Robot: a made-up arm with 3 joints.
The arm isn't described. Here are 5 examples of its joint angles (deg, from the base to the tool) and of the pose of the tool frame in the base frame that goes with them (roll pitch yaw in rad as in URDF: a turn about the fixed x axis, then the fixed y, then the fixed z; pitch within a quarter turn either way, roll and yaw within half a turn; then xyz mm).
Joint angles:
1: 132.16 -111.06 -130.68
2: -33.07 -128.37 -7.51
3: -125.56 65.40 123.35
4: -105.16 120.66 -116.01
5: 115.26 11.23 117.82
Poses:
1: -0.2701 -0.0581 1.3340 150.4 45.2 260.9
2: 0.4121 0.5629 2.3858 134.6 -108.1 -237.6
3: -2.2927 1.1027 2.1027 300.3 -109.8 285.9
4: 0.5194 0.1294 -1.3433 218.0 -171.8 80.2
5: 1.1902 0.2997 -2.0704 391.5 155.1 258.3
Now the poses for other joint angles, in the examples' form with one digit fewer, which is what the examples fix.
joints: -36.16 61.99 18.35
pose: -0.431 -0.846 -0.833 262 -198 -188
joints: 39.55 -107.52 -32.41
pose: -0.194 -0.100 1.829 156 258 -94
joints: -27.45 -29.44 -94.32
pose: -2.201 1.051 -1.703 150 -5 -118
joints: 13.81 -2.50 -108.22
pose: 2.460 1.183 2.542 174 151 -38
